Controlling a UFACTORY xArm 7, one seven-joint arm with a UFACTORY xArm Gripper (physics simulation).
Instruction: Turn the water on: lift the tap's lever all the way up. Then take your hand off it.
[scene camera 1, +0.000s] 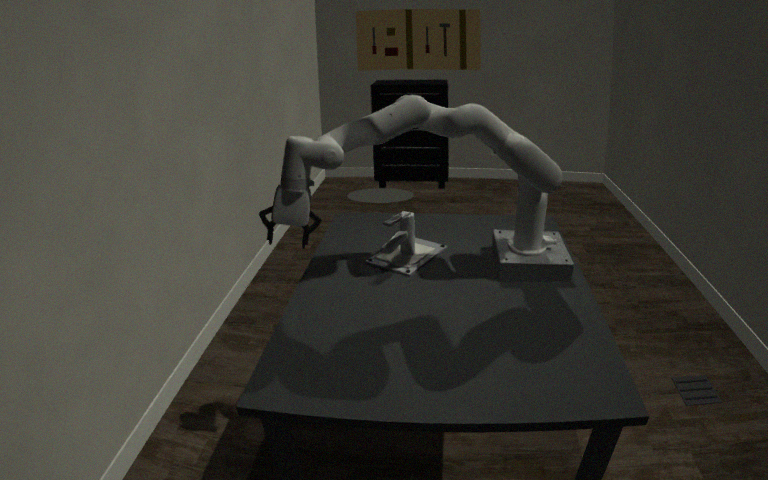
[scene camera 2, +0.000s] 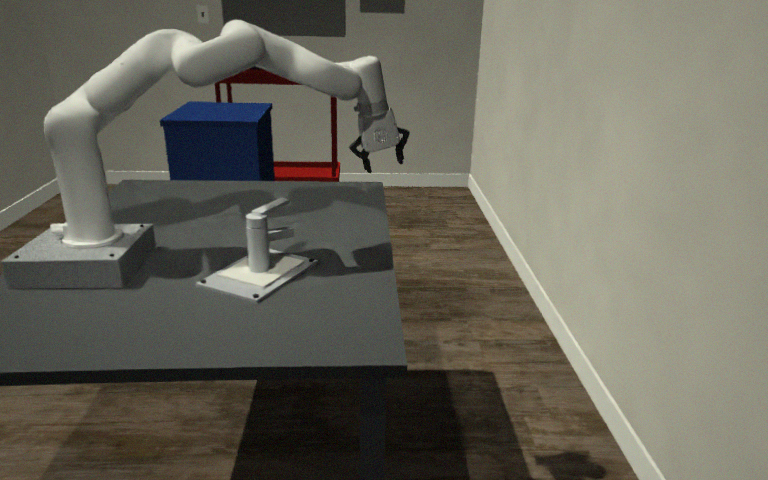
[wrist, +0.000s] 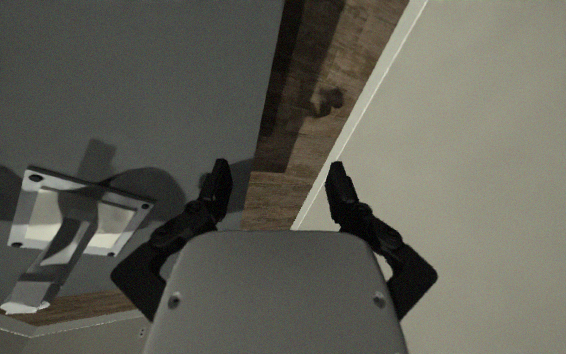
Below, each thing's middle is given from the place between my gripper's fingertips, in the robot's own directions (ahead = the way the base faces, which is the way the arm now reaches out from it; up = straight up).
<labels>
My gripper is now 310 mm past the square base plate (scene camera 2: 214, 283), 300 mm to the left of it and 170 mm above it.
</labels>
